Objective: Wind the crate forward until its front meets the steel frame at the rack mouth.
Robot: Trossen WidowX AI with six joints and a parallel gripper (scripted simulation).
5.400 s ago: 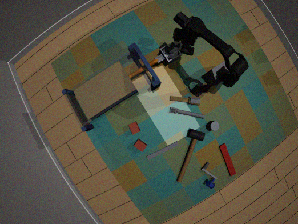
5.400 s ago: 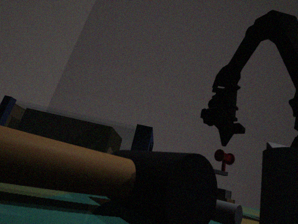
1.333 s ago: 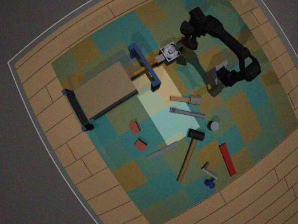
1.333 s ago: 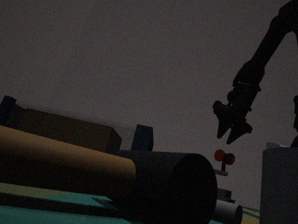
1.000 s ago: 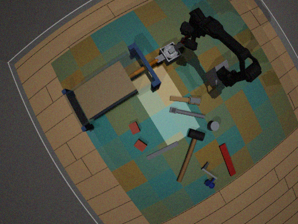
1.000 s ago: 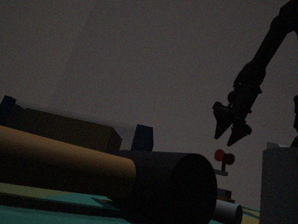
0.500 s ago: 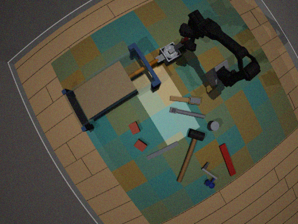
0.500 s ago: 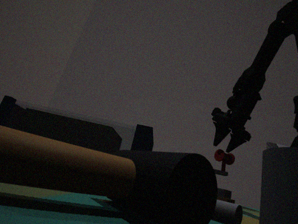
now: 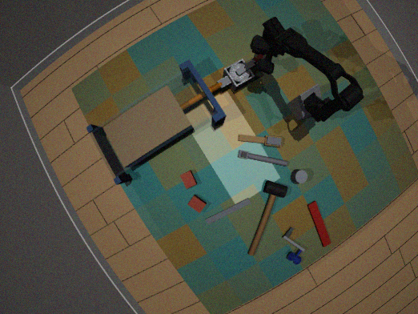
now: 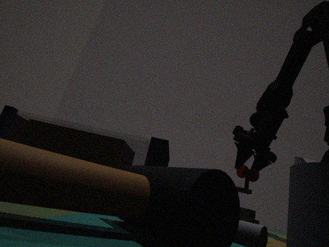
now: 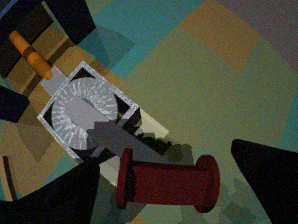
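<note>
Now: gripper tip 1 cm past the red knob, 2 cm to the right of it and 2 cm above it. From my gripper tip the other things lie so: red-knobbed crank (3 cm ahead, 1 cm to the left, 5 cm below); grey winch (8 cm ahead, 12 cm below); blue steel frame (25 cm ahead, 1 cm to the right, 4 cm below).
</note>
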